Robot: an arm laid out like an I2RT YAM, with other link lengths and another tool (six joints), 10 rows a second.
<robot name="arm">
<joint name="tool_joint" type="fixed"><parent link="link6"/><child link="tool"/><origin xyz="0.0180 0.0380 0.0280" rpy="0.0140 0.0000 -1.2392"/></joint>
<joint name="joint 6" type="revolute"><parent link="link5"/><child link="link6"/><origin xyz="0.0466 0.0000 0.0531" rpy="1.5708 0.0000 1.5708"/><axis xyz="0 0 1"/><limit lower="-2.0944" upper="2.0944"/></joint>
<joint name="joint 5" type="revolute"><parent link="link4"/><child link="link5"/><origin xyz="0.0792 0.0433 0.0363" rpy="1.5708 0.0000 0.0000"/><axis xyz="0 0 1"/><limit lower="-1.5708" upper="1.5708"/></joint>
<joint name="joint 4" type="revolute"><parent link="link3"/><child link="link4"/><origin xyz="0.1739 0.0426 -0.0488"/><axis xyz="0 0 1"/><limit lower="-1.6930" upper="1.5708"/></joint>
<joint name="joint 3" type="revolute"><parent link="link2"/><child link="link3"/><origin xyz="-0.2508 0.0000 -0.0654" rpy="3.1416 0.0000 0.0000"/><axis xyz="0 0 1"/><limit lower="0.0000" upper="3.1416"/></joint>
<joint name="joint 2" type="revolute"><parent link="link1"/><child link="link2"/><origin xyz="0.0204 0.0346 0.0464" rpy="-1.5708 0.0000 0.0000"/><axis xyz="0 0 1"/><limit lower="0.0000" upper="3.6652"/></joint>
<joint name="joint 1" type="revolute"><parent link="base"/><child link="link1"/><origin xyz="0.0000 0.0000 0.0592"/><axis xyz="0 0 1"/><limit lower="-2.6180" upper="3.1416"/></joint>
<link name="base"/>
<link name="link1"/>
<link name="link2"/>
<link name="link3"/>
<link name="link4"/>
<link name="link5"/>
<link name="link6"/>
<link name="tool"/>
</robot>
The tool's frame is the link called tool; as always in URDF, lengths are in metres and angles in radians.
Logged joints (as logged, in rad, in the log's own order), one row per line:
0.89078 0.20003 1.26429 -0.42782 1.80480 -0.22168
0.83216 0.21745 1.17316 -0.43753 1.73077 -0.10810
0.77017 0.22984 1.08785 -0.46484 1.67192 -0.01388
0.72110 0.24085 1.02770 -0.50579 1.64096 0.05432
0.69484 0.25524 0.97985 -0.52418 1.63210 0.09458
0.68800 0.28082 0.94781 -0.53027 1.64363 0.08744
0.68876 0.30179 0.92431 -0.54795 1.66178 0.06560
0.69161 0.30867 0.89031 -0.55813 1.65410 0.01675
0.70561 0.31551 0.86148 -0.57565 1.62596 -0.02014
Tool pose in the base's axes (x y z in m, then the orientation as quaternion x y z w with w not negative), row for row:
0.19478 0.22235 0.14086 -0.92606 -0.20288 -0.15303 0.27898
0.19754 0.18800 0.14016 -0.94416 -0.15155 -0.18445 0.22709
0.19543 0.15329 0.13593 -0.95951 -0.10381 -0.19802 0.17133
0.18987 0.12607 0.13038 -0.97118 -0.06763 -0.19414 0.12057
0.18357 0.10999 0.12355 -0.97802 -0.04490 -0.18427 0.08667
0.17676 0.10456 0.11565 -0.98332 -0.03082 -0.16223 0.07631
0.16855 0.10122 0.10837 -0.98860 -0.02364 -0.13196 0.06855
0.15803 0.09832 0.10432 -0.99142 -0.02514 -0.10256 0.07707
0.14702 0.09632 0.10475 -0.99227 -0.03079 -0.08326 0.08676
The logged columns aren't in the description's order. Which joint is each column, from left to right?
Columns, left to right: joint 1, joint 6, joint 3, joint 4, joint 2, joint 5.
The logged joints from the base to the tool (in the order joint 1, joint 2, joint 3, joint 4, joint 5, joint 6), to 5 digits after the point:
0.89078 1.80480 1.26429 -0.42782 -0.22168 0.20003
0.83216 1.73077 1.17316 -0.43753 -0.10810 0.21745
0.77017 1.67192 1.08785 -0.46484 -0.01388 0.22984
0.72110 1.64096 1.02770 -0.50579 0.05432 0.24085
0.69484 1.63210 0.97985 -0.52418 0.09458 0.25524
0.68800 1.64363 0.94781 -0.53027 0.08744 0.28082
0.68876 1.66178 0.92431 -0.54795 0.06560 0.30179
0.69161 1.65410 0.89031 -0.55813 0.01675 0.30867
0.70561 1.62596 0.86148 -0.57565 -0.02014 0.31551

